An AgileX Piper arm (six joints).
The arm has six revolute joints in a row. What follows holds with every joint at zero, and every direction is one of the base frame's.
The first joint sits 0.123 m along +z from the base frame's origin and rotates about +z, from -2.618 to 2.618 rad.
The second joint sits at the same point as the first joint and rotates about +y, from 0 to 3.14 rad.
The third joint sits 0.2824 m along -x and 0.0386 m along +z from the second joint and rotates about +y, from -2.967 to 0 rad.
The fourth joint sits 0.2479 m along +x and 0.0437 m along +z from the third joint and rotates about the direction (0.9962, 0, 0.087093), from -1.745 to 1.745 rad.
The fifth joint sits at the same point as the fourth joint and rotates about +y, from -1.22 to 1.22 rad.
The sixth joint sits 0.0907 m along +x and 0.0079 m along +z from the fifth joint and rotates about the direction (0.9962, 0, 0.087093), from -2.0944 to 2.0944 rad.
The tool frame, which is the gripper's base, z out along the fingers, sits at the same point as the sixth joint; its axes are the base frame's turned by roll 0, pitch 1.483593 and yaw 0 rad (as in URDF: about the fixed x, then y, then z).
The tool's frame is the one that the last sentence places.
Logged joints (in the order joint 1, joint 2, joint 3, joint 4, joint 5, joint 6), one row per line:
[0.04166 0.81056 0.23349 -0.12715 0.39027 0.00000]
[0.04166 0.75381 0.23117 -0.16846 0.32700 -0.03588]
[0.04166 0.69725 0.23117 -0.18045 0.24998 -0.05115]
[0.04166 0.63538 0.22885 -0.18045 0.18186 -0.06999]
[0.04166 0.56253 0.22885 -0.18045 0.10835 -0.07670]
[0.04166 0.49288 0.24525 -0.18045 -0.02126 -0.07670]
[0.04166 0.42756 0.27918 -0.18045 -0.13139 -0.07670]
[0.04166 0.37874 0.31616 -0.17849 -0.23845 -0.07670]
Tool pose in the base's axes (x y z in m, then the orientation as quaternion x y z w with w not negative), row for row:
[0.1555 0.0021 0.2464 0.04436 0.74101 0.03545 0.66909]
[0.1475 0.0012 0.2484 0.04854 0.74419 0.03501 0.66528]
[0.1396 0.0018 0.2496 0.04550 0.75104 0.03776 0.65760]
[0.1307 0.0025 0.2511 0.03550 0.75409 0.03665 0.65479]
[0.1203 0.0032 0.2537 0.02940 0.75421 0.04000 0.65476]
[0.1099 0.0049 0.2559 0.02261 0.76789 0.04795 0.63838]
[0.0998 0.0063 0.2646 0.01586 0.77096 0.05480 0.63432]
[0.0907 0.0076 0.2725 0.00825 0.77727 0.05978 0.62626]
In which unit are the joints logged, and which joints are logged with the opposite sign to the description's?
The joints are logged in radians. Opposite sign: joint 3, joint 4, joint 5.
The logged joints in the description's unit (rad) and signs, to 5 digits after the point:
[0.04166 0.81056 -0.23349 0.12715 -0.39027 0.00000]
[0.04166 0.75381 -0.23117 0.16846 -0.32700 -0.03588]
[0.04166 0.69725 -0.23117 0.18045 -0.24998 -0.05115]
[0.04166 0.63538 -0.22885 0.18045 -0.18186 -0.06999]
[0.04166 0.56253 -0.22885 0.18045 -0.10835 -0.07670]
[0.04166 0.49288 -0.24525 0.18045 0.02126 -0.07670]
[0.04166 0.42756 -0.27918 0.18045 0.13139 -0.07670]
[0.04166 0.37874 -0.31616 0.17849 0.23845 -0.07670]

